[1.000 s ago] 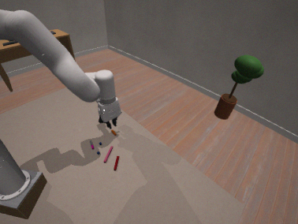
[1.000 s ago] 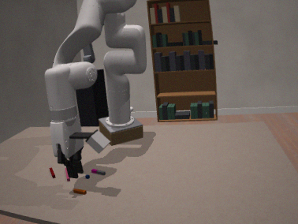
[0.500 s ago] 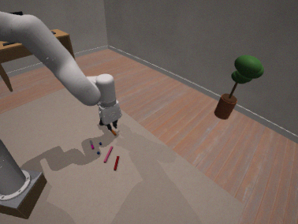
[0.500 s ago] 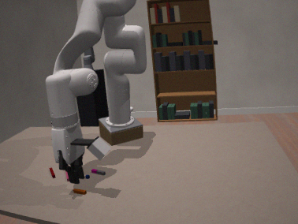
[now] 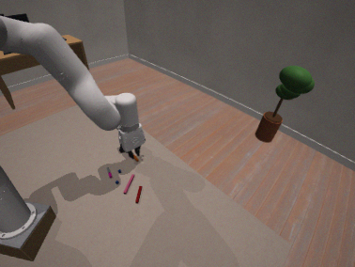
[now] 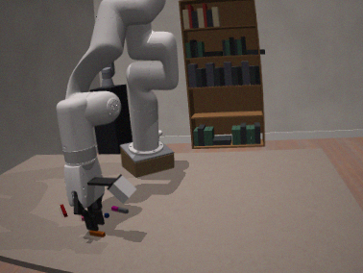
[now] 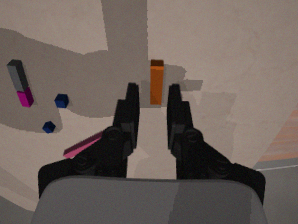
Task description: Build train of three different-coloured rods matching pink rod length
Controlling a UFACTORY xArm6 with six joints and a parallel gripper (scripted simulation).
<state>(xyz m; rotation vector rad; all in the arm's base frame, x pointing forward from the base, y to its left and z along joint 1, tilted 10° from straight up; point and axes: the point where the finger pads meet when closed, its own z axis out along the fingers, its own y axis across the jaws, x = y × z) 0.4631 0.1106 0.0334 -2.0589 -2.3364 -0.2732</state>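
My hand is 40 mm above the orange rod. Also, from my hand: grey rod 130 mm behind, 40 mm below, 10 mm to the right; then pink rod 110 mm to the right, 80 mm behind, 40 mm below; then magenta rod 130 mm behind, 40 mm to the right, 40 mm below.
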